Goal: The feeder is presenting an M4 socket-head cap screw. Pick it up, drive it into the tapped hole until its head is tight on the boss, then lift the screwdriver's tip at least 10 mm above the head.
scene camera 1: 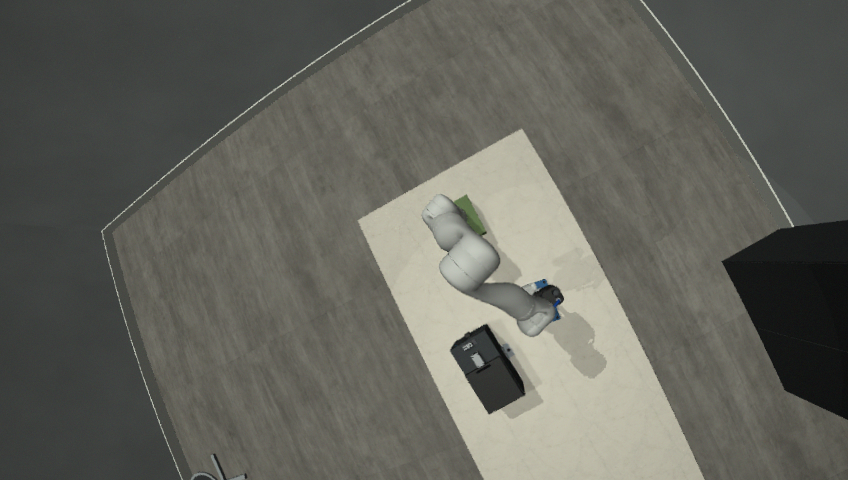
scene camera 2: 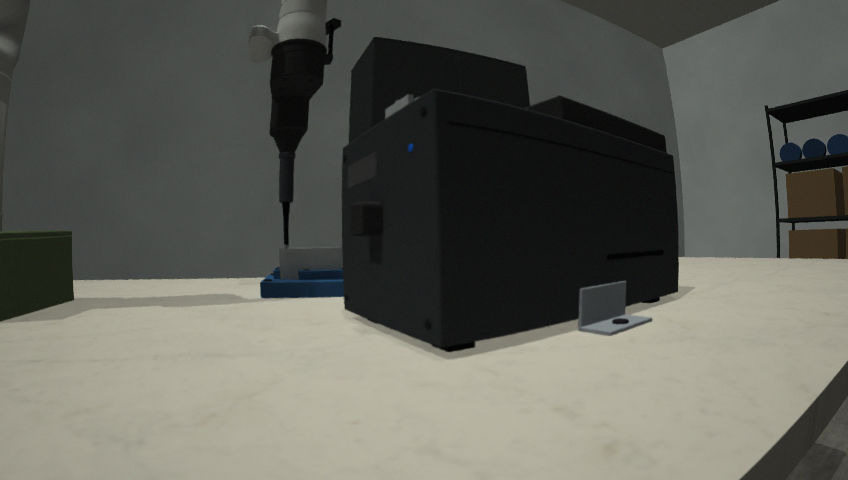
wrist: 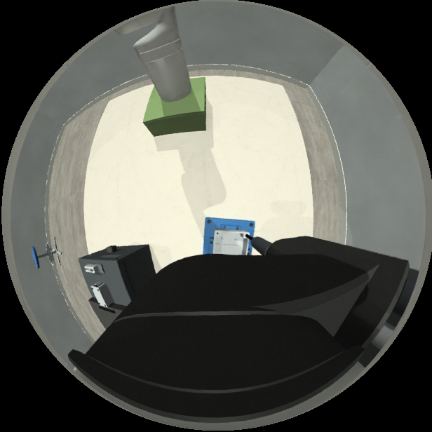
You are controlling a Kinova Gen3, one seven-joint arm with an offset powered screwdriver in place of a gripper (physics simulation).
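Note:
My screwdriver (scene camera 2: 286, 242) (wrist: 247, 235) is upright, its thin black tip at the top of the white part (scene camera 2: 315, 256) (wrist: 229, 241), over one corner. No gap shows between tip and part in scene camera 2. The white part sits in the blue fixture (scene camera 2: 302, 289) (wrist: 208, 237). In scene camera 1 the arm and the screwdriver's body partly cover the fixture (scene camera 1: 540, 283). The screw cannot be made out at the tip, and the tapped hole under it is hidden, so whether the tip holds the screw is unclear. The black feeder (scene camera 1: 496, 386) (scene camera 2: 547, 226) (wrist: 112, 272) stands apart from the tip.
A green block (scene camera 1: 473, 217) (scene camera 2: 35, 267) (wrist: 180, 122) is at the arm's base. A small grey angle bracket (scene camera 1: 508, 349) (scene camera 2: 602, 306) is beside the feeder. A shelf rack (scene camera 2: 775, 190) with boxes is in the background of scene camera 2.

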